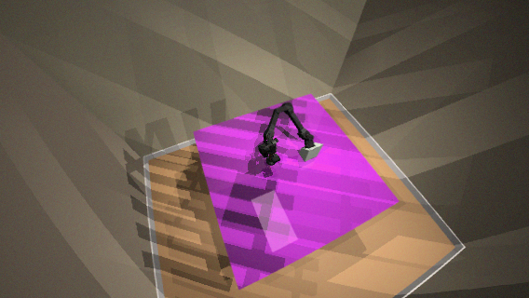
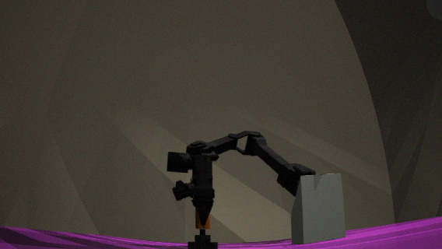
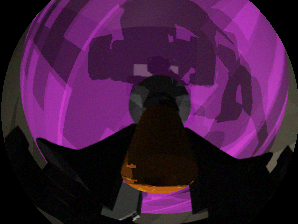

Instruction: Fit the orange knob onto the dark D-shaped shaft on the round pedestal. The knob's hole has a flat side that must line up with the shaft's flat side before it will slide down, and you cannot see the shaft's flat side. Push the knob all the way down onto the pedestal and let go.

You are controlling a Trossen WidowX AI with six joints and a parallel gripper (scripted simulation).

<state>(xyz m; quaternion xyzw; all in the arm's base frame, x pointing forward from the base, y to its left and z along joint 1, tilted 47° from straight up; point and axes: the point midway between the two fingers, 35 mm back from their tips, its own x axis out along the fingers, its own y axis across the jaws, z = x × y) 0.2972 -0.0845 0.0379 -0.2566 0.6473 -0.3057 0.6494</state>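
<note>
Now: gripper tip 2 cm below the orange knob. The rest, counted from my gripper tip: dark round pedestal 4 cm below.
</note>
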